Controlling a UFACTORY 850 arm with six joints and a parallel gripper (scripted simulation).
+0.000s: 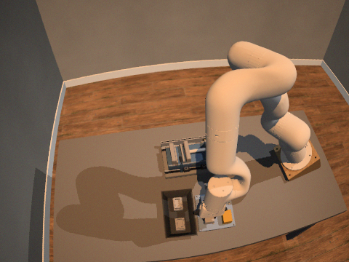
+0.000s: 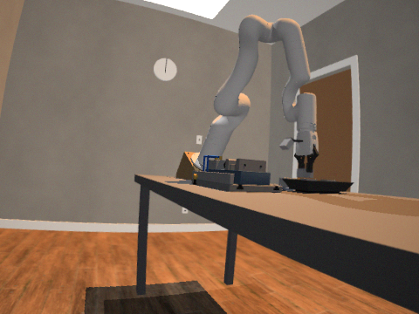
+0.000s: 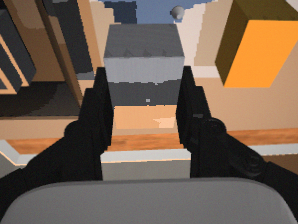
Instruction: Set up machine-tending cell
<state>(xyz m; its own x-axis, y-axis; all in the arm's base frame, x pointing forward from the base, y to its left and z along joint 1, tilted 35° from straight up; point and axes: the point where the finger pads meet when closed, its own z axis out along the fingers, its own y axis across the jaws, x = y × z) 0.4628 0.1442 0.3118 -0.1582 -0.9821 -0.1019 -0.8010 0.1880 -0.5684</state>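
The vise is 350 mm to the right of my hand, 50 mm below it and 40 mm behind it. The rest, counted from my hand: brass blank 90 mm behind, 70 mm below, 20 mm to the left.
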